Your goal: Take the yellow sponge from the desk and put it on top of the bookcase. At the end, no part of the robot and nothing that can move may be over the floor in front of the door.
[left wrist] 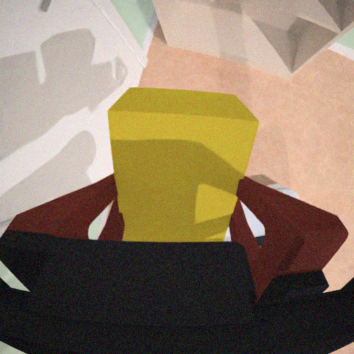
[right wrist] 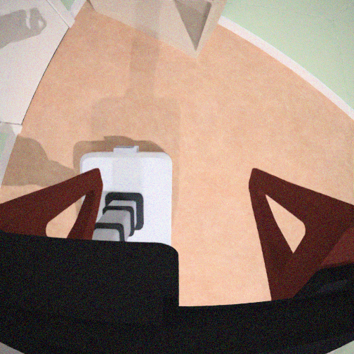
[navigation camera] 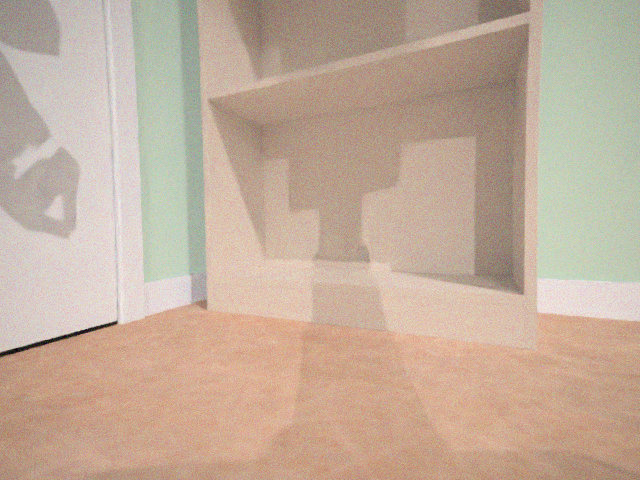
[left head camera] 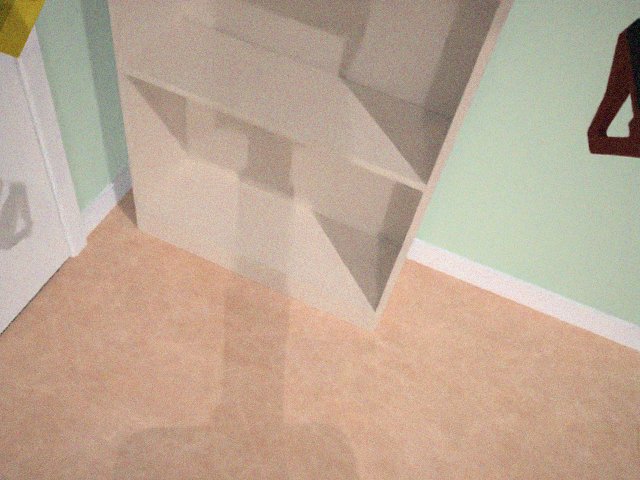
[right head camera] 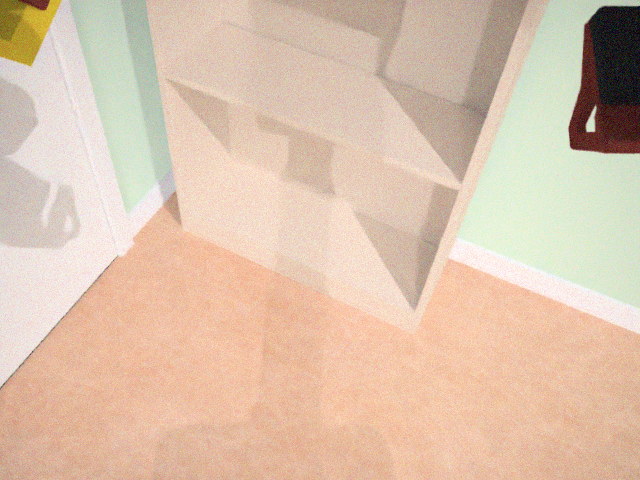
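Places are measured from the left arm's base along level axes (x back, y up, z left), in centimetres.
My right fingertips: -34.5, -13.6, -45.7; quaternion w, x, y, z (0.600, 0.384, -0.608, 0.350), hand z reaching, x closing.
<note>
Behind a point stands the place of what it marks, as x, y, z.
The yellow sponge (left head camera: 18,25) {-55.7, -22.6, -1.8} (right head camera: 28,43) {-55.4, -23.2, -1.6} (left wrist: 175,160) is held up in the air between the fingers of my left gripper (left wrist: 176,176), which is shut on it. In the left wrist view, the door and floor show behind it. My right gripper (right wrist: 175,176) is open and empty; one of its fingers also shows at the right edge of both head views. The beige bookcase (left head camera: 180,222) {-127.1, -131.0, -7.2} (right head camera: 222,217) {-129.3, -131.0, -7.0} (left wrist: 215,40) (right wrist: 115,12) (navigation camera: 439,310) {-102.7, -135.2, -49.4} stands ahead of me. Its top is out of view, and the desk does not show.
The white door (left head camera: 15,129) {-116.1, -87.7, 27.1} (right head camera: 31,299) {-93.3, -123.6, 38.4} (left wrist: 50,17) (right wrist: 25,75) (navigation camera: 62,258) {-110.3, -123.5, 30.0} is left of the bookcase, with floor (left head camera: 62,320) {-98.9, -141.0, 23.4} (navigation camera: 77,372) {-92.1, -141.0, 15.8} in front and arm shadows on it. Green wall (left head camera: 516,180) {-116.0, -96.4, -97.1} (navigation camera: 594,155) {-117.6, -100.9, -93.9} is right of the bookcase. My white base (right wrist: 157,200) shows below.
</note>
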